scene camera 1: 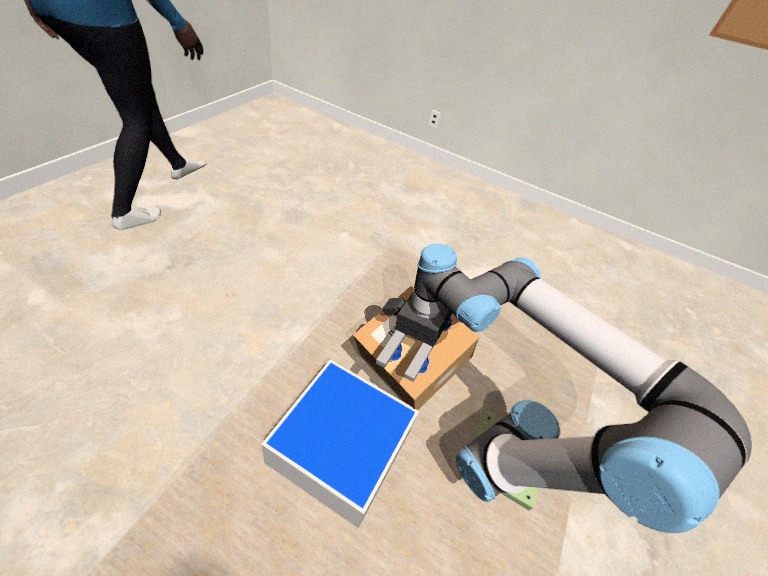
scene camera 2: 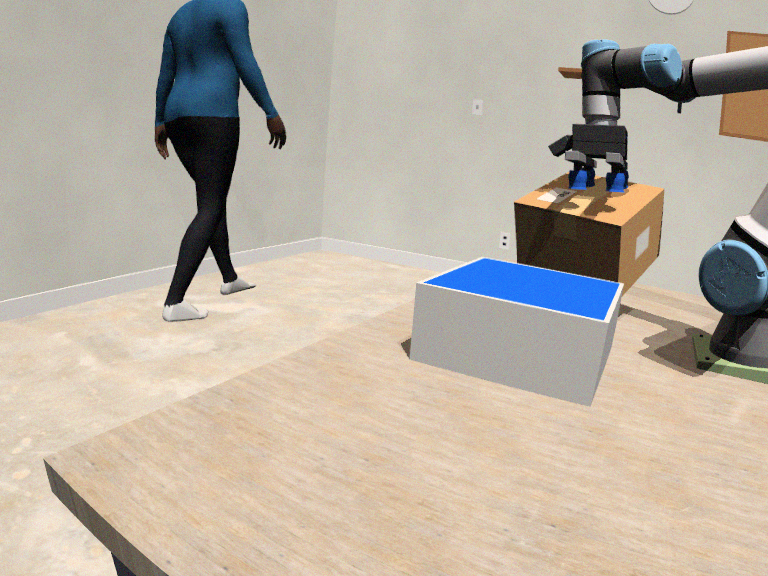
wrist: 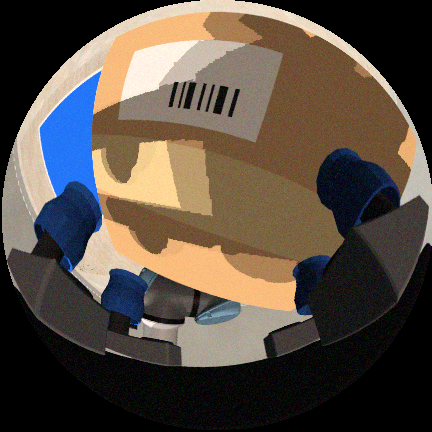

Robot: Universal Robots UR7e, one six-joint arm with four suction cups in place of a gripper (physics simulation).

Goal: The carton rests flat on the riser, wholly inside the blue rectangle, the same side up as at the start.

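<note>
The brown carton [scene camera 1: 452, 348] [scene camera 2: 582, 240] [wrist: 250, 169] hangs in the air under my suction gripper [scene camera 1: 408, 353] [scene camera 2: 599, 177] [wrist: 209, 245]. Its barcode label faces up. The blue cups press on its top face and hold it. The carton is level, above the floor, just beyond the far right side of the riser [scene camera 1: 308, 486] [scene camera 2: 508, 343]. Its bottom is about level with the riser's top. The blue rectangle [scene camera 1: 342, 434] [scene camera 2: 530, 286] [wrist: 66, 144] on the riser is bare. In the wrist view the rectangle shows at the left, past the carton's edge.
A person [scene camera 1: 136, 114] [scene camera 2: 201, 143] in a blue top walks at the far left, well away from the riser. The arm's base [scene camera 1: 521, 494] stands on the floor right of the riser. A small wall shelf [scene camera 2: 569, 72] is behind the arm.
</note>
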